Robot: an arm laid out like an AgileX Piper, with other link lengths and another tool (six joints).
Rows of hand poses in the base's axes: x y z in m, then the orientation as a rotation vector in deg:
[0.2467 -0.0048 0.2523 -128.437 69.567 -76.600]
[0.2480 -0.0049 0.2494 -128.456 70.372 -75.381]
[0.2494 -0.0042 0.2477 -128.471 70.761 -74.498]
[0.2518 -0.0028 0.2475 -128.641 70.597 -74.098]
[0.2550 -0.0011 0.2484 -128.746 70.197 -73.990]
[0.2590 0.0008 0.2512 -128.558 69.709 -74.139]
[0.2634 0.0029 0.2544 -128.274 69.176 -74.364]
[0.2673 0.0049 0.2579 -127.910 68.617 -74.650]
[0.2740 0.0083 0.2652 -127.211 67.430 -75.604]
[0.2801 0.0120 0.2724 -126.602 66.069 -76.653]
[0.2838 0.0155 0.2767 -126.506 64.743 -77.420]
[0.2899 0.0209 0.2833 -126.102 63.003 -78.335]
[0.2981 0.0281 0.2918 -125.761 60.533 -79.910]
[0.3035 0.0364 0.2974 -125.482 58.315 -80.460]
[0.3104 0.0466 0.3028 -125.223 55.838 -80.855]
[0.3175 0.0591 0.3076 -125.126 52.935 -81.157]
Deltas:
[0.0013 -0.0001 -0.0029 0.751 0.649 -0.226]
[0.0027 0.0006 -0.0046 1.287 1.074 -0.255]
[0.0051 0.0020 -0.0048 1.419 1.282 -0.033]
[0.0083 0.0037 -0.0039 1.412 1.285 0.279]
[0.0123 0.0056 -0.0011 1.436 0.993 0.593]
[0.0167 0.0077 0.0021 1.473 0.603 0.923]
[0.0206 0.0097 0.0056 1.521 0.135 1.256]
[0.0273 0.0131 0.0129 1.354 -0.939 1.859]
[0.0334 0.0168 0.0201 1.049 -2.034 2.551]
[0.0371 0.0203 0.0244 0.579 -2.696 3.274]
[0.0432 0.0257 0.0310 0.179 -3.701 4.256]
[0.0514 0.0329 0.0395 -0.747 -5.069 5.544]
[0.0568 0.0412 0.0451 -1.078 -5.971 6.957]
[0.0637 0.0514 0.0505 -1.372 -6.862 8.597]
[0.0708 0.0639 0.0553 -1.783 -7.705 10.555]

